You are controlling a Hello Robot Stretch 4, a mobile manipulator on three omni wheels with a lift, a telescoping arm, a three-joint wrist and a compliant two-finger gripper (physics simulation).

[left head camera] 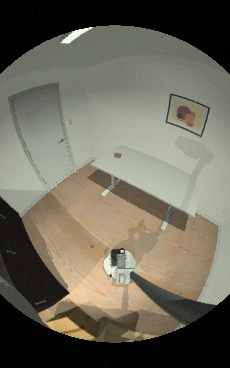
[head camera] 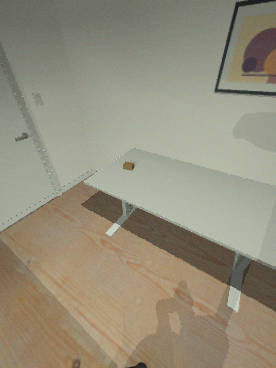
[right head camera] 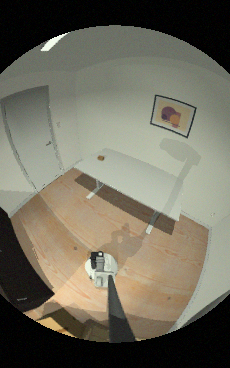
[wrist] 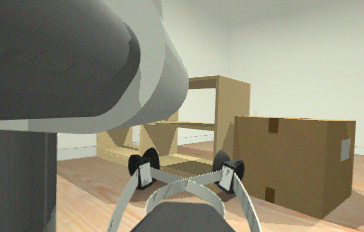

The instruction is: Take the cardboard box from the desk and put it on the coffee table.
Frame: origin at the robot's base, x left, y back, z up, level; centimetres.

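Where they show: gripper, between the fingertips: (left head camera: 114,276) (wrist: 186,162).
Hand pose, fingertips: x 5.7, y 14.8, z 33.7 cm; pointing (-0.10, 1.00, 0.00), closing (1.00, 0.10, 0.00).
Note:
After its pixels a point has its place.
A small brown cardboard box (head camera: 128,165) {x 9.0, y -140.7, z 74.0 cm} (left head camera: 117,155) {x 8.0, y -139.9, z 72.9 cm} (right head camera: 101,158) {x 6.8, y -140.1, z 72.1 cm} sits on the white desk (head camera: 190,195) {x -39.6, y -102.8, z 69.2 cm} (left head camera: 150,172) {x -37.1, y -107.6, z 69.2 cm} (right head camera: 135,177) {x -40.4, y -103.1, z 69.2 cm}, near its far left end. The desk stands along the wall, on metal legs. My gripper (wrist: 186,162) {x 5.7, y 14.8, z 33.7 cm} is open in the wrist view, with its two fingertips apart and no object between them. It is away from the desk and the small box and faces a shelf and a large carton. No coffee table can be made out in these views.
A large carton (wrist: 280,160) {x 41.9, y 97.4, z 18.3 cm} stands on the floor beside a wooden open shelf (wrist: 233,102) {x 21.4, y 117.2, z 45.3 cm}. A dark cabinet (left head camera: 30,260) (right head camera: 20,270) {x 98.7, y 34.2, z 40.5 cm} is at the lower left of the side head views. A grey door (head camera: 15,172) {x 133.6, y -160.1, z 55.7 cm} (left head camera: 40,130) {x 139.9, y -150.9, z 125.3 cm} (right head camera: 30,135) {x 139.2, y -152.0, z 119.2 cm} is left of the desk.

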